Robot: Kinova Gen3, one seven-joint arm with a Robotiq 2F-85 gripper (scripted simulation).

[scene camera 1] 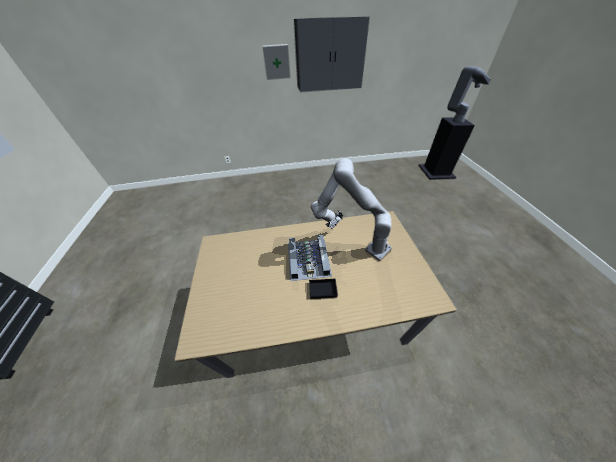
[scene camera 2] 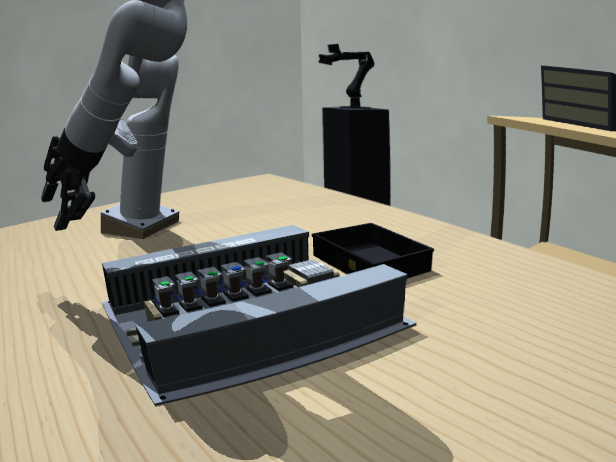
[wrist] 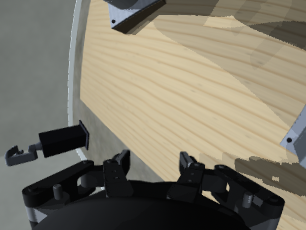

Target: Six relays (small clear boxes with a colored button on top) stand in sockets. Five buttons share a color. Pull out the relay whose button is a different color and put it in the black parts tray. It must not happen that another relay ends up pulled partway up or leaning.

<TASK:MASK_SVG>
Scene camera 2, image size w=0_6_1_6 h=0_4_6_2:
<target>my gripper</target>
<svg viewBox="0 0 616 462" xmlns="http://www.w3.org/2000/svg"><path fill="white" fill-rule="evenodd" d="M65 128L61 136L52 137L44 163L44 171L47 171L46 184L41 196L42 202L49 202L53 199L58 187L57 181L61 181L62 184L60 194L62 198L61 211L59 211L54 224L55 231L65 230L69 221L82 219L95 200L95 193L89 192L87 182L90 171L97 166L106 150L92 153L76 147L67 138Z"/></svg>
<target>black parts tray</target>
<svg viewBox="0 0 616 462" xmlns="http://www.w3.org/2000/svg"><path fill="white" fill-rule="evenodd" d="M312 233L313 255L346 274L382 264L408 274L408 278L432 271L434 248L374 223Z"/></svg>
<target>relay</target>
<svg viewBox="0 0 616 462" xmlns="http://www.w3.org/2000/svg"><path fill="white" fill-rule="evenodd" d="M237 262L221 265L225 295L233 302L249 298L247 269Z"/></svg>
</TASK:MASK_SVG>
